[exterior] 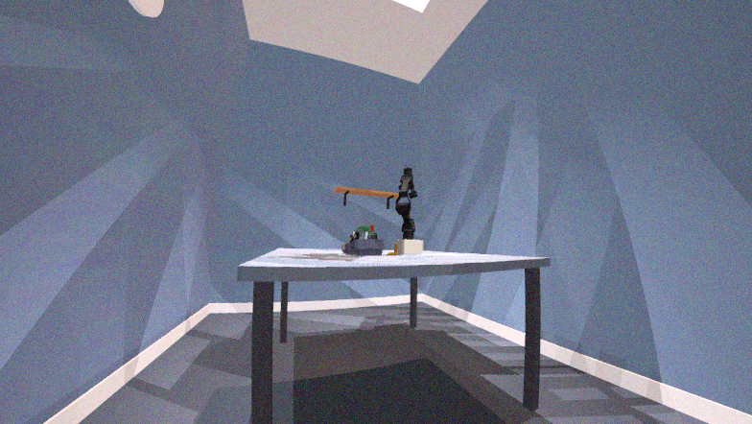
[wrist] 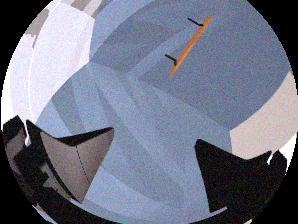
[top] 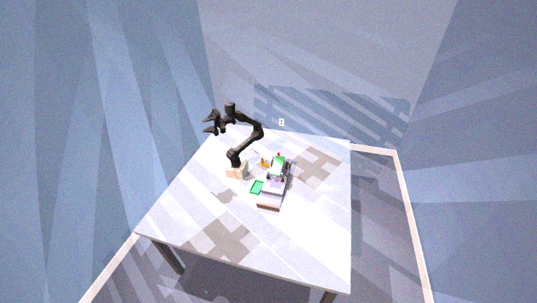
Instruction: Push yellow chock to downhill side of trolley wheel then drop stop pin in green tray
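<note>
Right now my gripper tip is 480 mm above the yellow chock, 330 mm short of it and 230 mm to the right of it. Round my gripper tip: green-topped trolley (440 mm ahead, 390 mm below, 80 mm to the left); then red-headed stop pin (440 mm ahead, 370 mm below, 200 mm to the left); then grey ramp (450 mm below, 440 mm ahead, 80 mm to the left).
</note>
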